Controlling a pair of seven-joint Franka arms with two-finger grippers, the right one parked.
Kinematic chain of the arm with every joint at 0, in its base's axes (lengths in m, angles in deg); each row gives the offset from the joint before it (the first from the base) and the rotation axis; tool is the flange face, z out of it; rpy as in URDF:
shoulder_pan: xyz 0 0 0.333 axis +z
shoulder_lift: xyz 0 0 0 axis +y
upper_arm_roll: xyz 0 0 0.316 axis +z
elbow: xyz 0.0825 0 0 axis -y
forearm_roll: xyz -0.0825 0 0.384 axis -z
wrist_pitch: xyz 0 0 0 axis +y
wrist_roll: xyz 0.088 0 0 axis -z
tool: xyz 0 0 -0.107 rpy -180 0 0
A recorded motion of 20 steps. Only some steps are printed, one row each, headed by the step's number.
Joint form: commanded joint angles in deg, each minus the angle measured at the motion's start. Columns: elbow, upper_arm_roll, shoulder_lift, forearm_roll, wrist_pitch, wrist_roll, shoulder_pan.
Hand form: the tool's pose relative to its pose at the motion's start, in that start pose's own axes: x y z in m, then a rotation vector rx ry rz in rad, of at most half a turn. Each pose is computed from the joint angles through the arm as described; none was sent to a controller.
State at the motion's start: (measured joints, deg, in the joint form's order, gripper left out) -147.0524 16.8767 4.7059 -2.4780 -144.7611 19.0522 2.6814
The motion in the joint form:
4: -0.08 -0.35 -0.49 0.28 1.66 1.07 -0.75
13: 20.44 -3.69 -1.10 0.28 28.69 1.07 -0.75
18: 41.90 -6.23 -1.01 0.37 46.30 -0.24 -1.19
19: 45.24 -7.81 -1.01 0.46 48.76 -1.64 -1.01
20: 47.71 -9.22 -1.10 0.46 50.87 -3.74 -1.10
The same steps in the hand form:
4: -0.0001 0.0089 -0.0010 -0.0101 -0.0192 0.0338
13: 0.0644 0.0111 -0.1165 -0.0311 -0.1198 0.0814
18: 0.1034 0.0243 -0.2655 -0.0014 -0.0586 0.0970
19: 0.1072 0.0366 -0.2899 0.0041 -0.0433 0.0947
20: 0.1089 0.0505 -0.3084 0.0089 -0.0354 0.0827

